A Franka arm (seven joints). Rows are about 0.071 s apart.
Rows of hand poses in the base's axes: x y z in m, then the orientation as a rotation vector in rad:
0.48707, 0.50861, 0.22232, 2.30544, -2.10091, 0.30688
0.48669, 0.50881, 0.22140, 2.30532, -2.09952, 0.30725
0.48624, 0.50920, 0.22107, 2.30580, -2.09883, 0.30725
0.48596, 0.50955, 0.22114, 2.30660, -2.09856, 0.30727
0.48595, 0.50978, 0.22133, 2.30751, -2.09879, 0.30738
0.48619, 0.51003, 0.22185, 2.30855, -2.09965, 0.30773
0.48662, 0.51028, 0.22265, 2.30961, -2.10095, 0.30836
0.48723, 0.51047, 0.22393, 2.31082, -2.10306, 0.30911
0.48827, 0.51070, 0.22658, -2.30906, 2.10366, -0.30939
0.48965, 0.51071, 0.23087, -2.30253, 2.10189, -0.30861
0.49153, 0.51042, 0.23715, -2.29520, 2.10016, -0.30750
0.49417, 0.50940, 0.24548, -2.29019, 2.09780, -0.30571
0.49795, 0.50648, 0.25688, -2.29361, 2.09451, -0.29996
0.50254, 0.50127, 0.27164, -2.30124, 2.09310, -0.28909
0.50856, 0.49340, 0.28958, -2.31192, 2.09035, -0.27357
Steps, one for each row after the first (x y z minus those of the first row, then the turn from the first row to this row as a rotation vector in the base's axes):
-0.00038, 0.00020, -0.00092, -0.00097, 0.00048, 0.00051
-0.00083, 0.00059, -0.00125, -0.00109, 0.00058, 0.00102
-0.00111, 0.00094, -0.00118, -0.00081, 0.00035, 0.00153
-0.00112, 0.00117, -0.00099, -0.00023, -0.00020, 0.00190
-0.00088, 0.00142, -0.00047, 0.00069, -0.00122, 0.00207
-0.00045, 0.00167, 0.00033, 0.00176, -0.00260, 0.00208
0.00016, 0.00186, 0.00161, 0.00332, -0.00447, 0.00184
0.00120, 0.00209, 0.00426, 0.00652, -0.00771, 0.00125
0.00258, 0.00210, 0.00855, 0.01119, -0.01182, -0.00012
0.00446, 0.00181, 0.01483, 0.01645, -0.01623, -0.00180
0.00710, 0.00079, 0.02316, 0.02107, -0.01935, -0.00232
0.01088, -0.00213, 0.03456, 0.02353, -0.01659, 0.00071
0.01547, -0.00734, 0.04932, 0.02544, -0.00854, 0.00427
0.02149, -0.01521, 0.06726, 0.02850, 0.00254, 0.00964

